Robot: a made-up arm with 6 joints.
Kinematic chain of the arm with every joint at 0, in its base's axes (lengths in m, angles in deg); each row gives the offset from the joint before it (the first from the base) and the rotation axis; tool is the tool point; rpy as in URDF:
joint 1: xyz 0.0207 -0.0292 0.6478 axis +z
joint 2: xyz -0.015 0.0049 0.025 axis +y
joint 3: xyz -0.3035 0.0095 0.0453 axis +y
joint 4: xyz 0.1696 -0.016 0.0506 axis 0.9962 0 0.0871
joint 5: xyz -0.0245 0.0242 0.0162 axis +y
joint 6: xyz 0.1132 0.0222 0.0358 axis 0.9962 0 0.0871
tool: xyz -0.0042 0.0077 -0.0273 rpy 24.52 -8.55 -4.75
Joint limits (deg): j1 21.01..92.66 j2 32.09..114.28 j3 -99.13..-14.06 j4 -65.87..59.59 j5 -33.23..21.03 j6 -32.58..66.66
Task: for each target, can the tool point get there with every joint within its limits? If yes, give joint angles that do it. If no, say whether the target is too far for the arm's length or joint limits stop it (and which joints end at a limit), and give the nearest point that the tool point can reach.
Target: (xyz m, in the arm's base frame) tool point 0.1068 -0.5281 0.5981
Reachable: no: joint limits stop it (at a limit: joint 1, joint 2, joint 3, joint 4, joint 5) | nearest point 0.0133 -0.0371 0.7869 | short by 0.534 m
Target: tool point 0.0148 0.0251 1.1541
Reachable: yes | joints 37.74 56.12 -85.23 10.34 -4.62 -0.85
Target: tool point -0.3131 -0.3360 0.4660
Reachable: no: joint limits stop it (at a limit: joint 1, joint 2, joint 3, joint 4, joint 5, joint 6) | nearest point -0.0951 -0.0572 0.8280 | short by 0.506 m
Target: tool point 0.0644 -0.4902 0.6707
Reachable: no: joint limits stop it (at a limit: joint 1, joint 2, joint 3, joint 4, joint 5) | nearest point 0.0135 -0.0371 0.7870 | short by 0.471 m
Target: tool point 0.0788 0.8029 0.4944
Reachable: no: too far | nearest point 0.0480 0.3621 0.7768 | short by 0.524 m
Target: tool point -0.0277 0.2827 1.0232
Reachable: yes | joints 86.29 93.21 -87.04 -4.73 0.71 35.44
